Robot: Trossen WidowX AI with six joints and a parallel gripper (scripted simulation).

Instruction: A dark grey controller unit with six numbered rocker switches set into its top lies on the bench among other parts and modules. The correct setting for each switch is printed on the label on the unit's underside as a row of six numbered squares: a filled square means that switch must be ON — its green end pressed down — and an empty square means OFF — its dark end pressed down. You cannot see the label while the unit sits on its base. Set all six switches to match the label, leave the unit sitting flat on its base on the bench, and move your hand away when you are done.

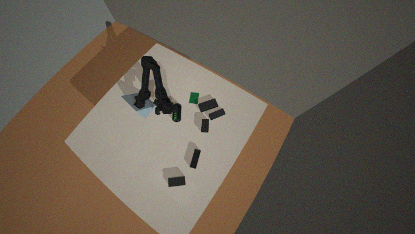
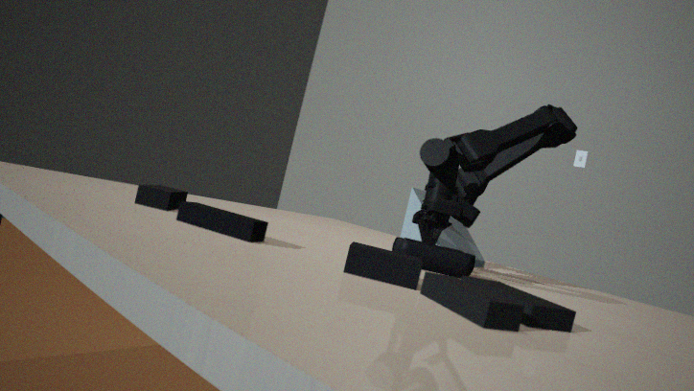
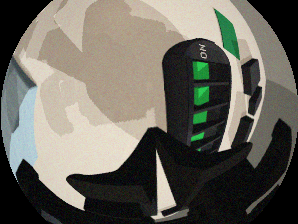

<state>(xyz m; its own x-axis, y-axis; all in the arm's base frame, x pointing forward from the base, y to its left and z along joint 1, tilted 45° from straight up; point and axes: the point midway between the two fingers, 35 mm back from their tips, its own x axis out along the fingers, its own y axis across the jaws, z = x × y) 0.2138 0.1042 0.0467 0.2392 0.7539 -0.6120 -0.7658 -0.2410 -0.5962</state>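
My gripper tip is 70 mm short of the green card, 230 mm to the right of it and 20 mm above it. Round my gripper tip: module 290 mm ahead, 70 mm to the left.
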